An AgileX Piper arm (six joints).
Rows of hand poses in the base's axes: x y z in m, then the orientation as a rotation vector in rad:
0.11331 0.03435 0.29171 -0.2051 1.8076 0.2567
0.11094 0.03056 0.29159 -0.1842 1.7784 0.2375
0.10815 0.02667 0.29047 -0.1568 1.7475 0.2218
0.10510 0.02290 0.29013 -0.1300 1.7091 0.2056
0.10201 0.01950 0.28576 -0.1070 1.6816 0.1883
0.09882 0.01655 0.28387 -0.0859 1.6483 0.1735
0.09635 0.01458 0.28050 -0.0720 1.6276 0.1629
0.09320 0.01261 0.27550 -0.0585 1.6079 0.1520
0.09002 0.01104 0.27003 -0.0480 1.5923 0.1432
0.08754 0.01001 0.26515 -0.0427 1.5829 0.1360
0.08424 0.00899 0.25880 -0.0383 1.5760 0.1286
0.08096 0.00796 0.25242 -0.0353 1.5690 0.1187
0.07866 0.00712 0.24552 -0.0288 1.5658 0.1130
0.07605 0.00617 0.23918 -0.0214 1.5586 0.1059
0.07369 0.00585 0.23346 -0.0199 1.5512 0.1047
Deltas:
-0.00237 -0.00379 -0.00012 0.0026 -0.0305 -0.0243
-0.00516 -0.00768 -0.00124 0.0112 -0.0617 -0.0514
-0.00821 -0.01145 -0.00158 0.0204 -0.1001 -0.0786
-0.01130 -0.01485 -0.00595 0.0251 -0.1280 -0.1040
-0.01449 -0.01780 -0.00784 0.0314 -0.1613 -0.1268
-0.01696 -0.01977 -0.01121 0.0347 -0.1820 -0.1425
-0.02011 -0.02174 -0.01621 0.0375 -0.2017 -0.1581
-0.02329 -0.02331 -0.02168 0.0395 -0.2173 -0.1704
-0.02577 -0.02434 -0.02656 0.0388 -0.2270 -0.1782
-0.02907 -0.02536 -0.03291 0.0371 -0.2344 -0.1855
-0.03235 -0.02639 -0.03929 0.0329 -0.2422 -0.1932
-0.03465 -0.02723 -0.04619 0.0329 -0.2454 -0.2010
-0.03726 -0.02818 -0.05253 0.0331 -0.2527 -0.2103
-0.03962 -0.02850 -0.05825 0.0342 -0.2600 -0.2121

